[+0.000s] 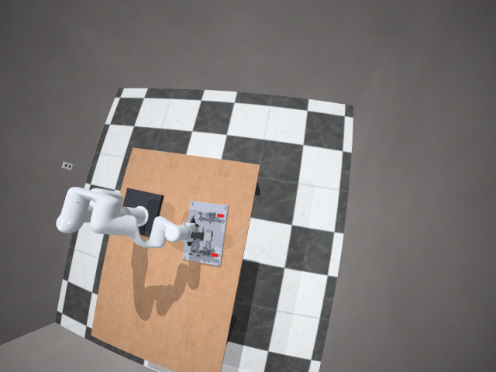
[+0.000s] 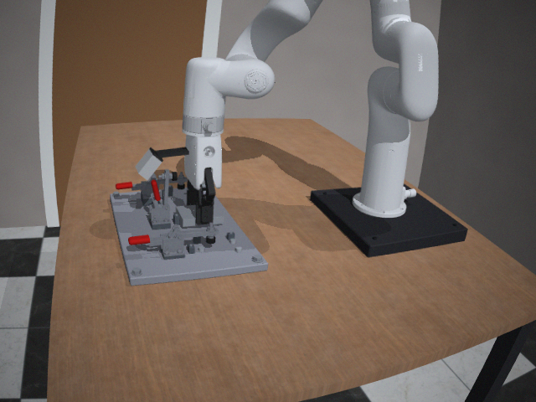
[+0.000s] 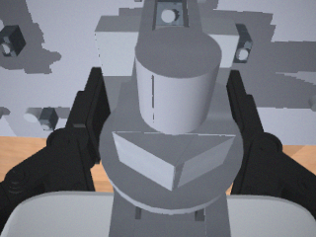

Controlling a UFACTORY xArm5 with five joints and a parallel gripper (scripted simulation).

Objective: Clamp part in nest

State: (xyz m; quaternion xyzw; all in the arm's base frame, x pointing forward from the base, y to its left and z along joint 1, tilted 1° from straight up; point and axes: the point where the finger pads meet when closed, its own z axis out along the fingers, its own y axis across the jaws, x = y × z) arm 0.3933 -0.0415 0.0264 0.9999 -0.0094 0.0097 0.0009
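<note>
My gripper is now 1 cm above the grey rectangular part. The rest, counted from my hand: grey fixture plate (5 cm ahead, 4 cm below).
</note>
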